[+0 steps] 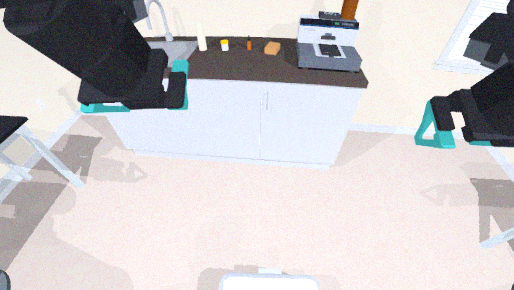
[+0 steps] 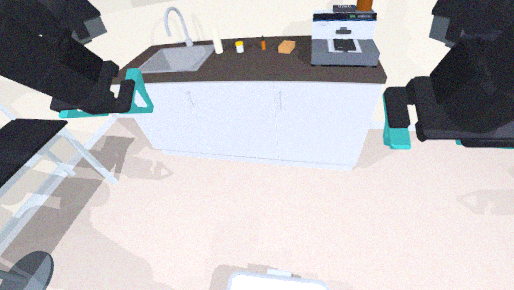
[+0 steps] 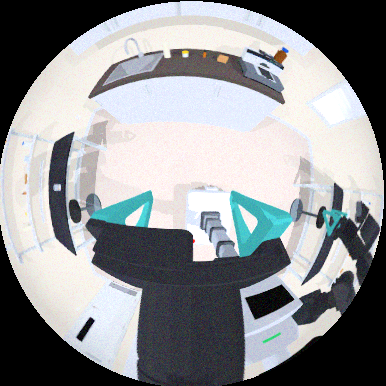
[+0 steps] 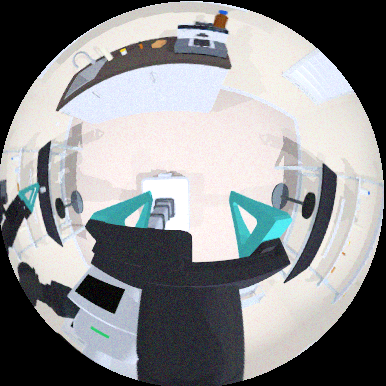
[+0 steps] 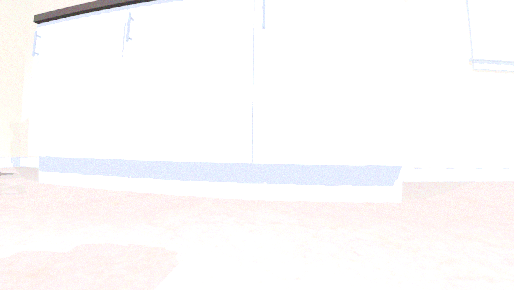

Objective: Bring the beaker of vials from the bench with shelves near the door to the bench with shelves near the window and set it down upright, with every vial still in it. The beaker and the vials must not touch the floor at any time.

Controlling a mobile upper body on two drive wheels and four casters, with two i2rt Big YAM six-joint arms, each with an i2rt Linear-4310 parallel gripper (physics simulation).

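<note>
A dark-topped bench with shelves [image 1: 11, 128] [image 2: 30, 142] [image 3: 61, 225] [image 4: 45, 220] stands at the left. A small pale object [image 3: 57, 187] [image 4: 43, 189] stands on it, too small to tell whether it is the beaker; no vials can be made out. Another dark-topped bench with shelves [image 3: 320, 255] [image 4: 320, 225] is at the right, on the side of the window [image 3: 335, 106] [image 4: 320, 77]. My left gripper [image 1: 142, 102] [image 2: 106, 106] [image 3: 190, 194] is open and empty in the air. My right gripper [image 1: 461, 142] [image 4: 190, 194] is open and empty, also in the air, away from both benches.
A white cabinet [image 1: 215, 120] [image 2: 225, 120] [image 5: 200, 100] stands ahead, with a sink [image 2: 177, 57], small bottles and a grey-white instrument [image 1: 329, 55] [image 2: 345, 50] on its dark top. Round stools [image 3: 93, 202] [image 4: 280, 195] stand beside the side benches. A white panel with a dark handle [image 3: 107, 315] is behind.
</note>
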